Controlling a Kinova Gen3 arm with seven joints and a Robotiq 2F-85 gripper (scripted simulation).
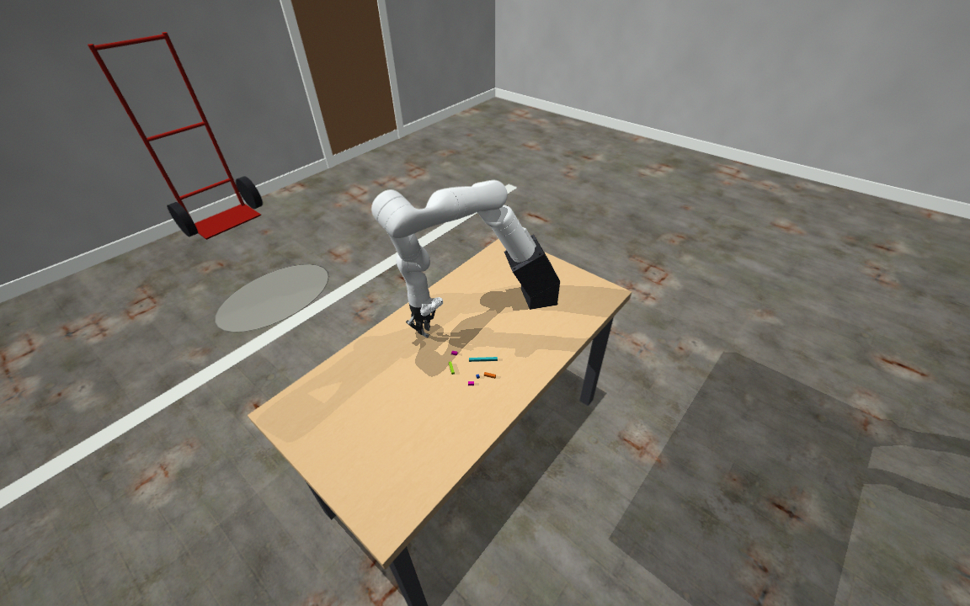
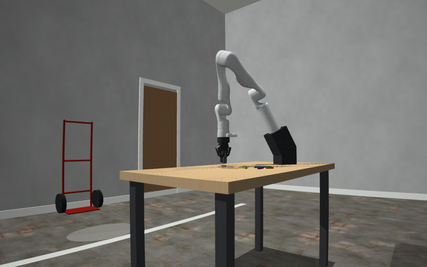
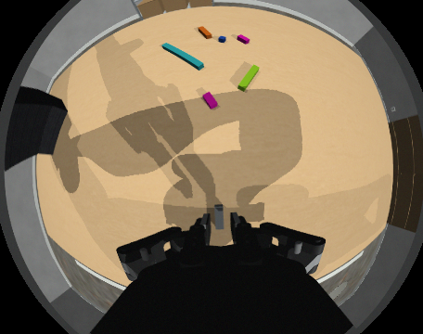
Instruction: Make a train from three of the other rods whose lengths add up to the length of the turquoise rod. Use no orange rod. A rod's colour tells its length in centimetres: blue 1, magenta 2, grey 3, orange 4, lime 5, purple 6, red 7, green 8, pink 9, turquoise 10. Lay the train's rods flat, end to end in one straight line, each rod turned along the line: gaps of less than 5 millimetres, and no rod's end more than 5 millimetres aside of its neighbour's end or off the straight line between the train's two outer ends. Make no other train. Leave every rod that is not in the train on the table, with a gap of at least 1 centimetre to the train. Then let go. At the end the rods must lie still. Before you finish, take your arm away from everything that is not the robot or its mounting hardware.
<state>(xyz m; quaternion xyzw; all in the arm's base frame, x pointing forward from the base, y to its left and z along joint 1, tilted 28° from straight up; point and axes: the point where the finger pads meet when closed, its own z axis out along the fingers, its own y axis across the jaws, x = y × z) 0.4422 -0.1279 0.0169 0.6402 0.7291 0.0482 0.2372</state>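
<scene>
My hand is 4 cm above the grey rod. From my hand the other things lie so: turquoise rod 7 cm behind, 24 cm to the left, 4 cm below; then lime rod 4 cm ahead, 19 cm to the left, 4 cm below; then blue rod 28 cm to the left, 4 cm below.
</scene>
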